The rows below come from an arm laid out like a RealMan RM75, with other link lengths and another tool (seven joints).
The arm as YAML. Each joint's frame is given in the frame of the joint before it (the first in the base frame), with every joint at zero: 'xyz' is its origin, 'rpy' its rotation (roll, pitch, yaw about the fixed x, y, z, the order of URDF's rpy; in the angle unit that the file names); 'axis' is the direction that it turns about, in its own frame. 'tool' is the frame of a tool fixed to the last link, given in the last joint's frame.
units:
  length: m
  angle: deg
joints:
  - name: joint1
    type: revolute
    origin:
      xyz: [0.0, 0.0, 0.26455]
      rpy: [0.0, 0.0, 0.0]
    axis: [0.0, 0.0, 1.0]
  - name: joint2
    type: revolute
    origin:
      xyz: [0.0, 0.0, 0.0]
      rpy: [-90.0, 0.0, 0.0]
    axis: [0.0, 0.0, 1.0]
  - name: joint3
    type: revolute
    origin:
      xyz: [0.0, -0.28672, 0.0]
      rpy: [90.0, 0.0, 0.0]
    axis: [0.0, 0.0, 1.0]
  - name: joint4
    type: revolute
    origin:
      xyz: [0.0, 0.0, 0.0]
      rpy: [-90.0, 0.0, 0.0]
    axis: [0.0, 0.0, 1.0]
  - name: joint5
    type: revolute
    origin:
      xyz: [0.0, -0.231, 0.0]
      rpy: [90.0, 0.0, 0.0]
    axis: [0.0, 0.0, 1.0]
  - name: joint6
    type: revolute
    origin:
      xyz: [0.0, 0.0, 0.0]
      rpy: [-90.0, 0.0, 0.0]
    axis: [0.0, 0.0, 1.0]
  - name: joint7
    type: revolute
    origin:
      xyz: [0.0, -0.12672, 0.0]
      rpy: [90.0, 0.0, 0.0]
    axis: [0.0, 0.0, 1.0]
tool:
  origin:
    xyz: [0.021, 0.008, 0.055]
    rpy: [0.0, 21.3, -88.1]
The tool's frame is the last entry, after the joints.
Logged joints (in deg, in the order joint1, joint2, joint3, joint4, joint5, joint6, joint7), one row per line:
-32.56, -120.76, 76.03, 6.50, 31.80, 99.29, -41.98
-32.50, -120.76, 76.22, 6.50, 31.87, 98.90, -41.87
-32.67, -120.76, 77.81, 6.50, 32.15, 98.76, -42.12
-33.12, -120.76, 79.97, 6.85, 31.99, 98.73, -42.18
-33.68, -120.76, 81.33, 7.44, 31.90, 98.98, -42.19
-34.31, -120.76, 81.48, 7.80, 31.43, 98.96, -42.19
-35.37, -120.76, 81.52, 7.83, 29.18, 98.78, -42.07
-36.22, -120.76, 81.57, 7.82, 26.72, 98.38, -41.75
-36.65, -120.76, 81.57, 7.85, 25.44, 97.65, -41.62
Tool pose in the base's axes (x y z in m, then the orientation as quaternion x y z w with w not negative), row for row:
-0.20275, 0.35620, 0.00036, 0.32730, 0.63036, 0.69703, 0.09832
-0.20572, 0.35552, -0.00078, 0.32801, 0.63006, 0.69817, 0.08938
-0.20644, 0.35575, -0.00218, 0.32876, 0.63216, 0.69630, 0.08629
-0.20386, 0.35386, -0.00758, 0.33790, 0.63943, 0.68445, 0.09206
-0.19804, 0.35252, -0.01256, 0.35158, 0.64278, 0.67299, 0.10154
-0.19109, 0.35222, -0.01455, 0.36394, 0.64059, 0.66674, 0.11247
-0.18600, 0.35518, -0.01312, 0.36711, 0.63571, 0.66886, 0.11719
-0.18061, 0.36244, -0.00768, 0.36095, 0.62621, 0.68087, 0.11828
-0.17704, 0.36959, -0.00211, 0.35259, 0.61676, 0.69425, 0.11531
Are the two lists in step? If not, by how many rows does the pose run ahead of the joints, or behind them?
The pose runs 1 row behind the joints: the pose in row i belongs to the joints in row i - 1.
